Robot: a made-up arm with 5 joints.
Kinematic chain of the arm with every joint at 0, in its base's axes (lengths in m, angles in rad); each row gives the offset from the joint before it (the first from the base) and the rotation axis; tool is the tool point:
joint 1: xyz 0 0 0.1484 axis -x
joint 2: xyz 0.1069 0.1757 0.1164 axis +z
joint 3: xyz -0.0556 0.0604 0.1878 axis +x
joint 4: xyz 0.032 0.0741 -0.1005 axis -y
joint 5: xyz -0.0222 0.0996 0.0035 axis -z
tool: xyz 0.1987 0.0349 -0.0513
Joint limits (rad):
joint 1: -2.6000..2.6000
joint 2: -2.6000..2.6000
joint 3: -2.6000..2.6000
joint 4: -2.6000..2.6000
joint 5: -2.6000..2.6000
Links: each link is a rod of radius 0.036 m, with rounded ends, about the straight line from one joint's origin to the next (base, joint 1, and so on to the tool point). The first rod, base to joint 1, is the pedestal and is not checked.
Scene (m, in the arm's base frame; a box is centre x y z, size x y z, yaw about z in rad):
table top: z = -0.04
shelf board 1: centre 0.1 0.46 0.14 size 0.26 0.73 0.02 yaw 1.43
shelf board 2: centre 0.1 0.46 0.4 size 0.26 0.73 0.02 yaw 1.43
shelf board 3: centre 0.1 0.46 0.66 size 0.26 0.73 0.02 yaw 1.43
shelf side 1: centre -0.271 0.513 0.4 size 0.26 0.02 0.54 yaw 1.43
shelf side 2: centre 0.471 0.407 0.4 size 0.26 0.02 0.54 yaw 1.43
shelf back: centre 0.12 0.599 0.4 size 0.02 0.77 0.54 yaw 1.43
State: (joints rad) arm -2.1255 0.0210 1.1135 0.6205 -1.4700
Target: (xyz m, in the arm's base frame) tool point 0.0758 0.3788 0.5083
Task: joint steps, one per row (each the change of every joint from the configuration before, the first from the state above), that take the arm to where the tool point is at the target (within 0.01 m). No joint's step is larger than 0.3 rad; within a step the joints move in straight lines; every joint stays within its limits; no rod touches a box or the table.
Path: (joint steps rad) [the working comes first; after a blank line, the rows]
Joints at the target: -0.7610 -0.1073 -0.2542 0.8541 -1.9176
Straight joint move there: touches shelf board 3.

1: 0.1532 -0.0195 -0.2730 0.0437 -0.0937
2: 0.1532 -0.0195 -0.2730 0.0437 -0.0938
3: 0.1532 -0.0194 -0.2730 0.0437 -0.0937
4: 0.1533 -0.0195 -0.2731 0.0438 -0.0937
5: 0.1532 -0.0195 -0.2730 0.0437 -0.0937
6: 0.1532 -0.0195 -0.2730 0.0437 -0.0938
7: 0.2226 -0.0057 0.1352 -0.0144 0.0574
8: 0.2226 -0.0057 0.1352 -0.0143 0.0574

